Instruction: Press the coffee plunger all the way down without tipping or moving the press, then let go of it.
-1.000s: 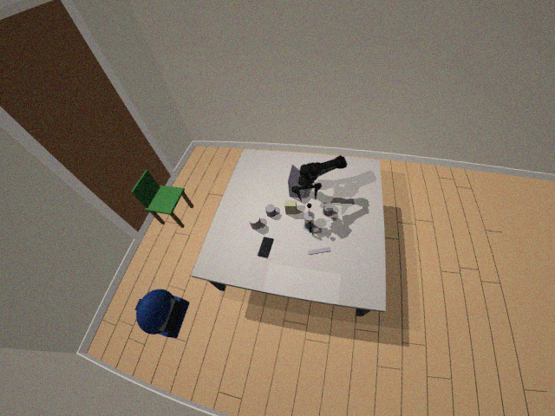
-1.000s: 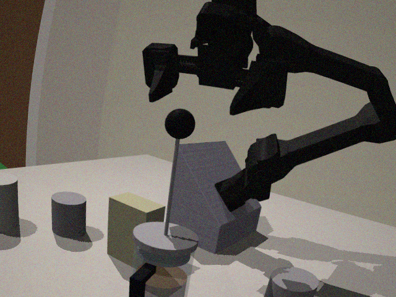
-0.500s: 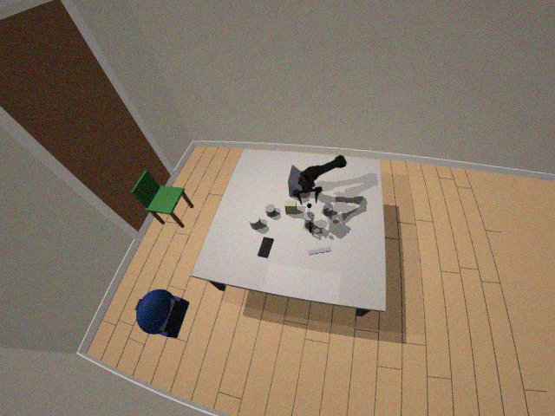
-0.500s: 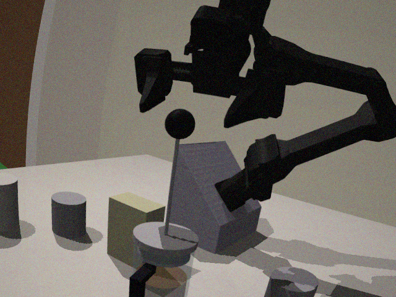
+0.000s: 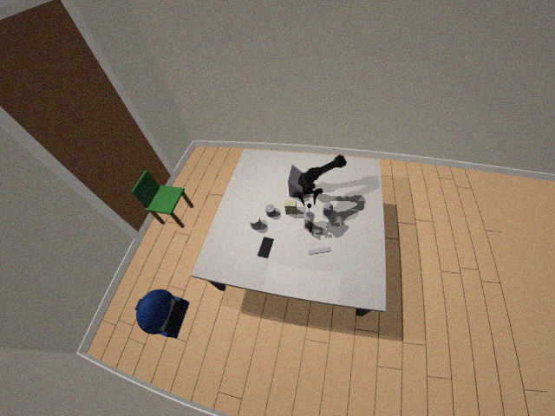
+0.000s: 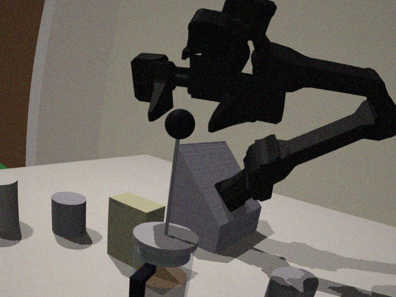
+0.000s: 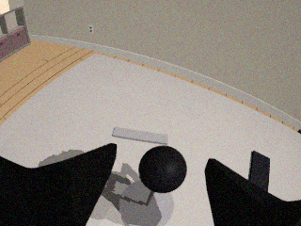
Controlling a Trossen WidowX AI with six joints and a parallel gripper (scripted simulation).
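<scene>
Right now the coffee press is 1 cm ahead of my gripper tip and 13 cm below it. Also, from my gripper tip: pale yellow block: 12 cm behind, 15 cm to the right, 21 cm below; then flat grey strip: 18 cm ahead, 9 cm to the left, 26 cm below.
</scene>
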